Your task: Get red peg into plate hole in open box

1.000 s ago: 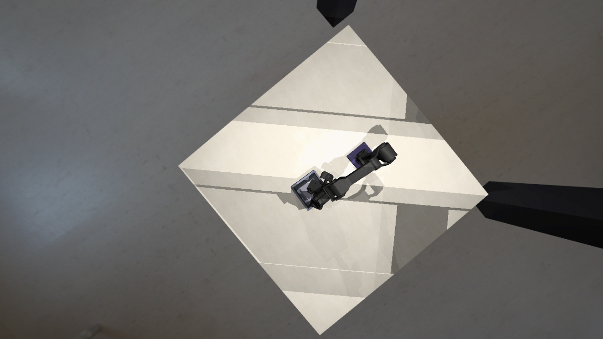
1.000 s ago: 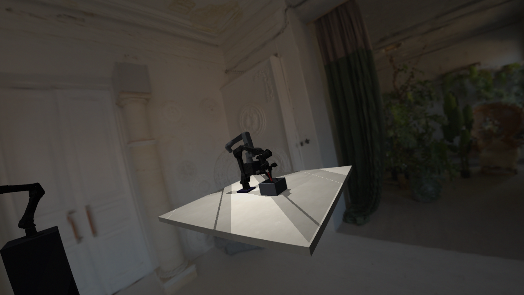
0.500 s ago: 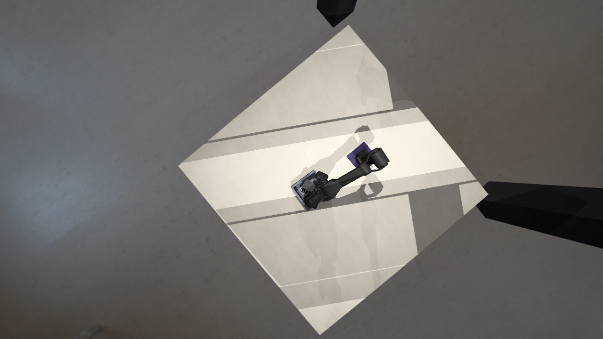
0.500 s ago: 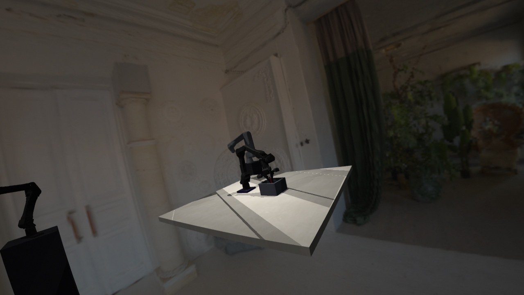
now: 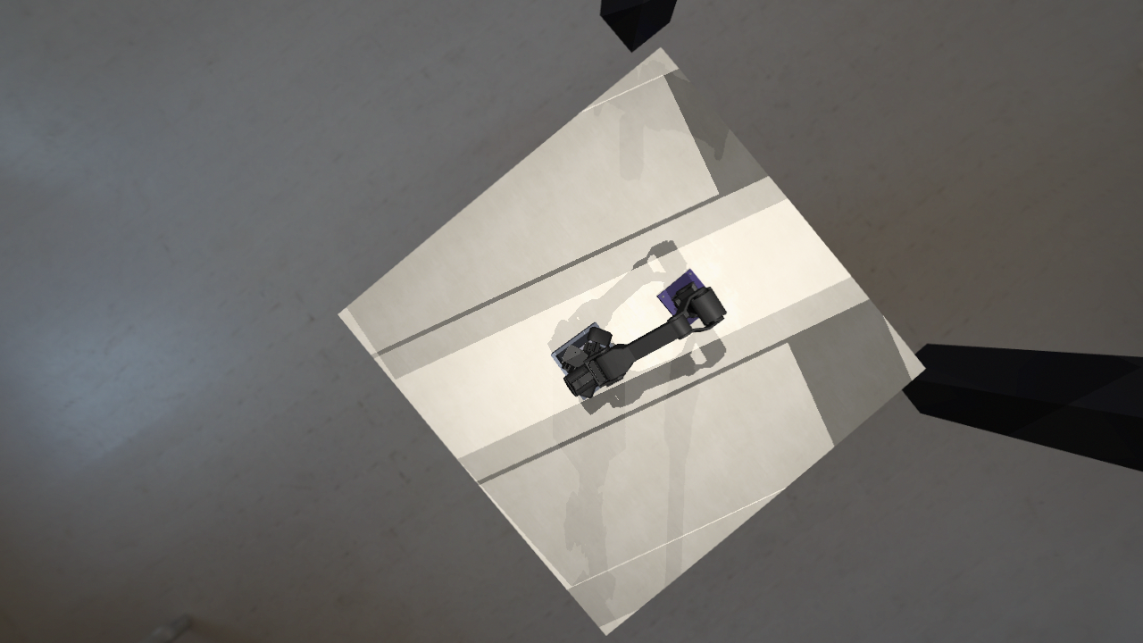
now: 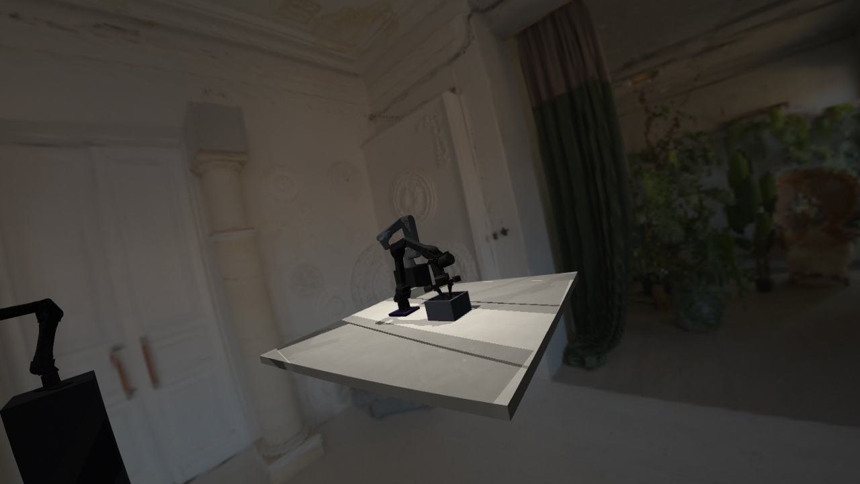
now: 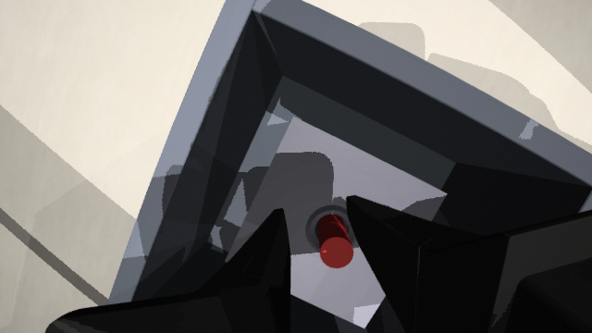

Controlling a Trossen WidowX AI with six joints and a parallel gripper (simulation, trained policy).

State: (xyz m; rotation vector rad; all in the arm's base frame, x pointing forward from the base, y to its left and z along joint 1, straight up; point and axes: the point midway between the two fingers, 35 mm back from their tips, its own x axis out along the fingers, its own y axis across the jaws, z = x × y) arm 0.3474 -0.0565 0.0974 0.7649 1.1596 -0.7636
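The red peg lies 3 cm below my gripper tip, 1 cm to the left of it and 1 cm behind it. Round my gripper tip: dark box: 5 cm below, 1 cm to the left, 1 cm behind.
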